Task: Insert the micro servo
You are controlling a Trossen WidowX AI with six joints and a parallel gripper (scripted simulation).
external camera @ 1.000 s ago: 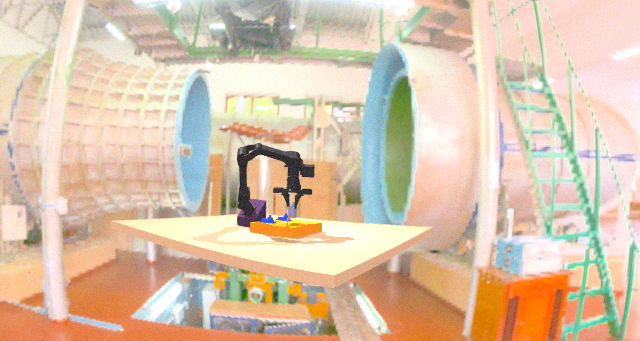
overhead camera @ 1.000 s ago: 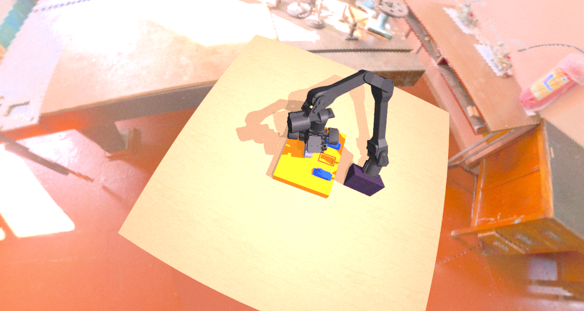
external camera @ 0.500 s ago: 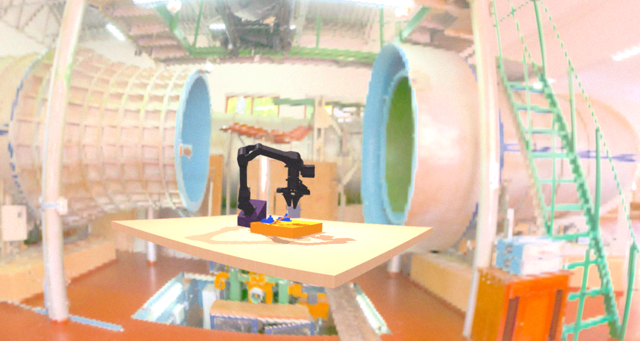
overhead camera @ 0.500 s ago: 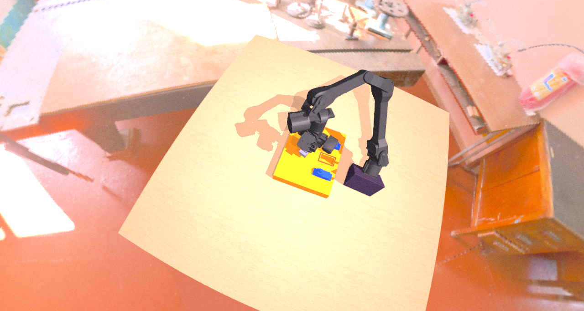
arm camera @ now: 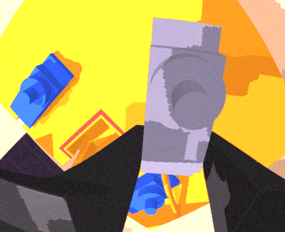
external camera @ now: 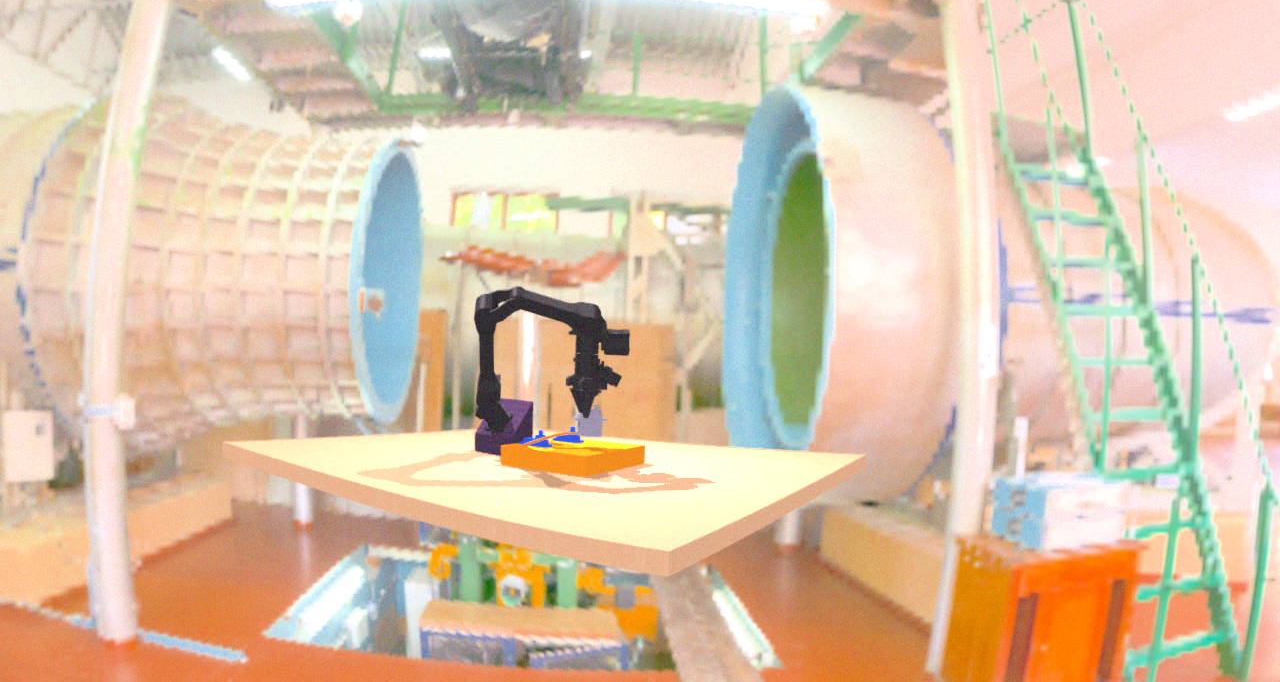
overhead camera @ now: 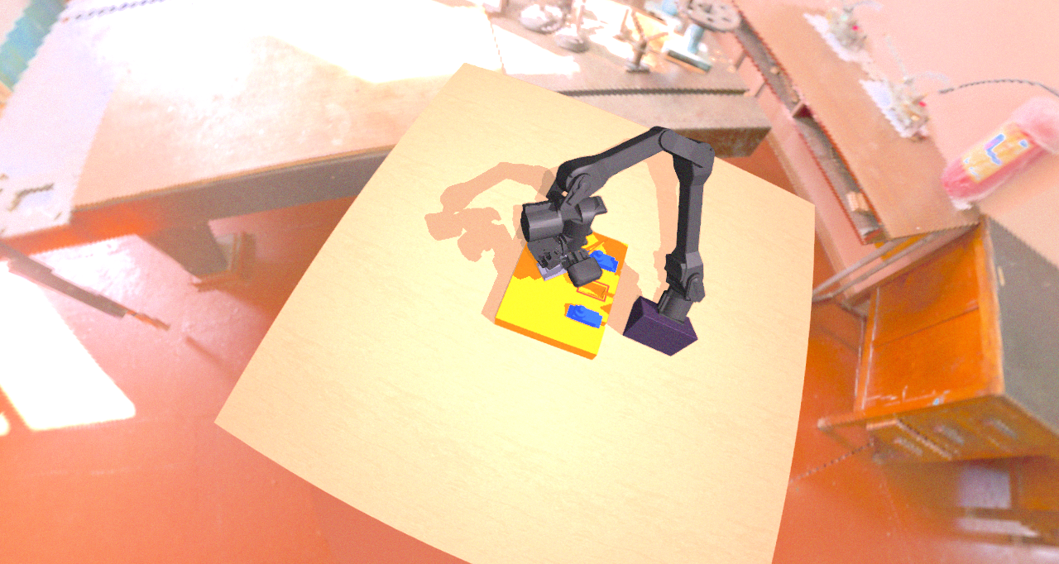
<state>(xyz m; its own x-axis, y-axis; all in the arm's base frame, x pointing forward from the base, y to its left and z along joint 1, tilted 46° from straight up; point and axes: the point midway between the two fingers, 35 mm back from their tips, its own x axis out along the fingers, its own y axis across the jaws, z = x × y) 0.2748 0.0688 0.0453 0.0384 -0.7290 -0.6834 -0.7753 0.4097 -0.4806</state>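
The deck is 100 mm below my gripper tip and 20 mm ahead of it.
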